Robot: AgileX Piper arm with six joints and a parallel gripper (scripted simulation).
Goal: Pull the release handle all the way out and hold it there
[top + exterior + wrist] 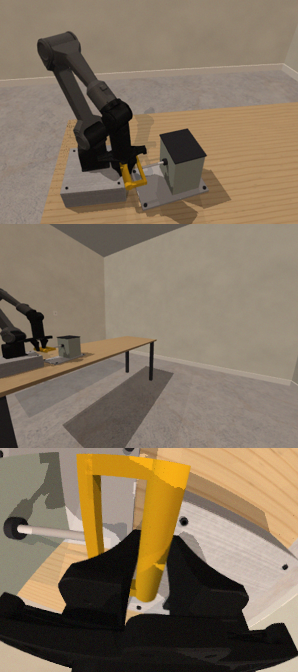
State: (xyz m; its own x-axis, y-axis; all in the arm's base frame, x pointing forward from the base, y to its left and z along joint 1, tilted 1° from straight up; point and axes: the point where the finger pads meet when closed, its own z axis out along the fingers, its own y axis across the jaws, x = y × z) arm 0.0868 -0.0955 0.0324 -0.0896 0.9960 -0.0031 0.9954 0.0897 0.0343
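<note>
The release handle is 5 cm ahead of my hand and 1 cm to the left of it. From my hand the other things lie so: grey baseplate: 15 cm ahead, 2 cm to the left, 10 cm below.
</note>
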